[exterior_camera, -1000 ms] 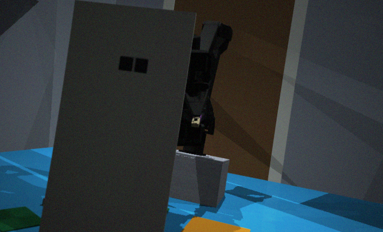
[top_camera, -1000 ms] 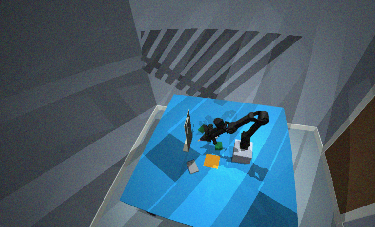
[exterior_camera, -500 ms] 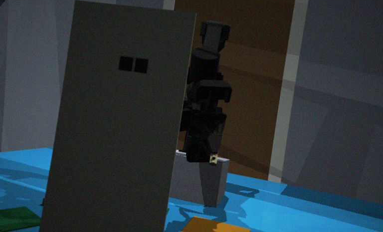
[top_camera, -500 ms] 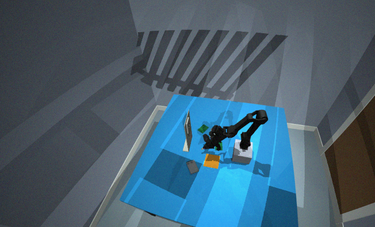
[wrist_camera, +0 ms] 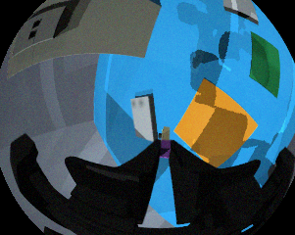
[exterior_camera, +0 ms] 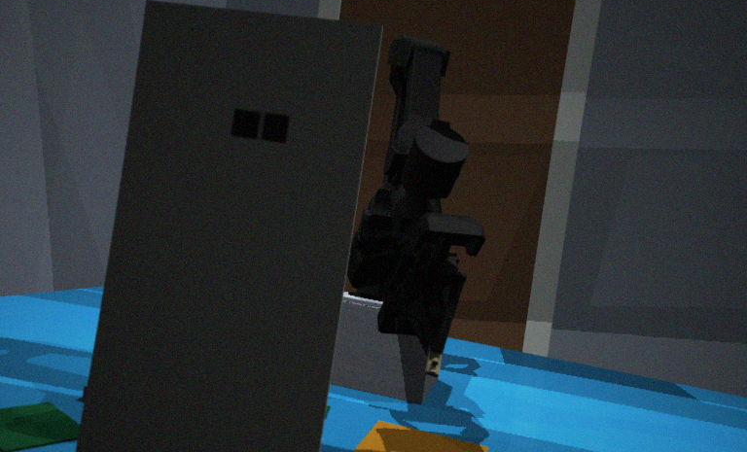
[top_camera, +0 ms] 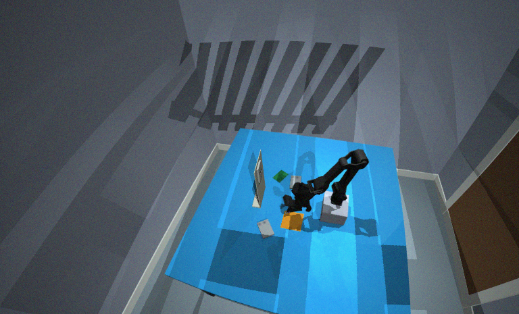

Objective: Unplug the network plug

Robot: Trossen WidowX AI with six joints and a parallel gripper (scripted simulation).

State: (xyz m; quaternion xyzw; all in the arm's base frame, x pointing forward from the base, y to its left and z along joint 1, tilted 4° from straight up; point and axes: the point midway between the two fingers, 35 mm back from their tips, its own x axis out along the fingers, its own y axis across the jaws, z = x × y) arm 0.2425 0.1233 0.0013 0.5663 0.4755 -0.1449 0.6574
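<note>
Right now the orange square is 3 cm behind my gripper tip and 10 cm below it. Also, from my gripper tip: upright panel: 20 cm ahead, 12 cm to the right, 6 cm above; network plug: right at my gripper tip.
</note>
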